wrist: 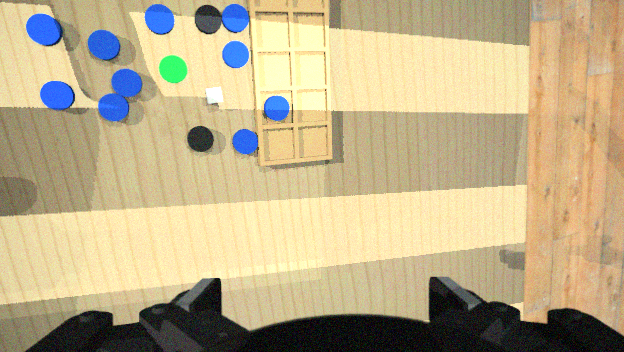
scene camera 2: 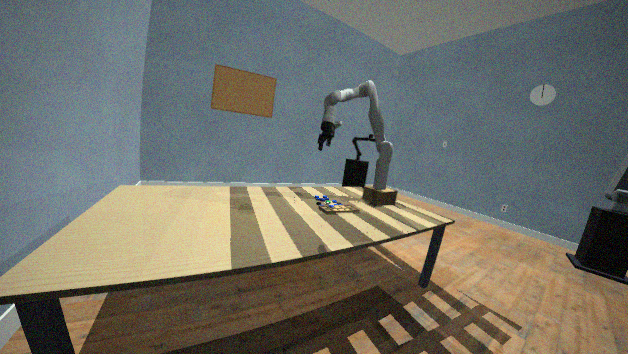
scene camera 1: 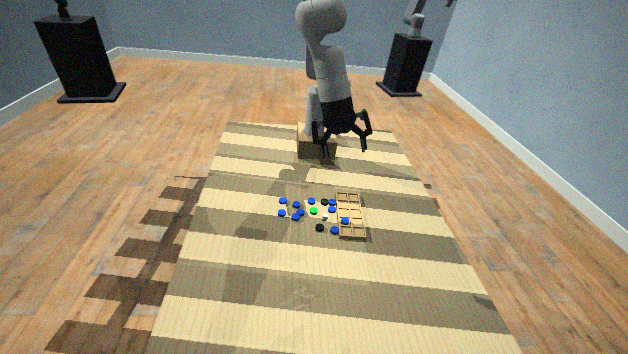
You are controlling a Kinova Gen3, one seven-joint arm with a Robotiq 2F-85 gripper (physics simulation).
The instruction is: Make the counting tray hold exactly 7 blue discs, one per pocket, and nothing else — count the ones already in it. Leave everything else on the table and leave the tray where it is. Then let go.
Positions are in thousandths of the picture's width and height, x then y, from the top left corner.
Labels:
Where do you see a blue disc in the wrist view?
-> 257, 70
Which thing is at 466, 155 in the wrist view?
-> A wooden counting tray.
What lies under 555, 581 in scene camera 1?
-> A wooden counting tray.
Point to a blue disc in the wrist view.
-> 166, 126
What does the gripper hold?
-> Nothing.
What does the blue disc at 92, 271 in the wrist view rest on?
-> The table.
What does the blue disc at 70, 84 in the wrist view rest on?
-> The table.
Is the gripper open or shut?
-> Open.

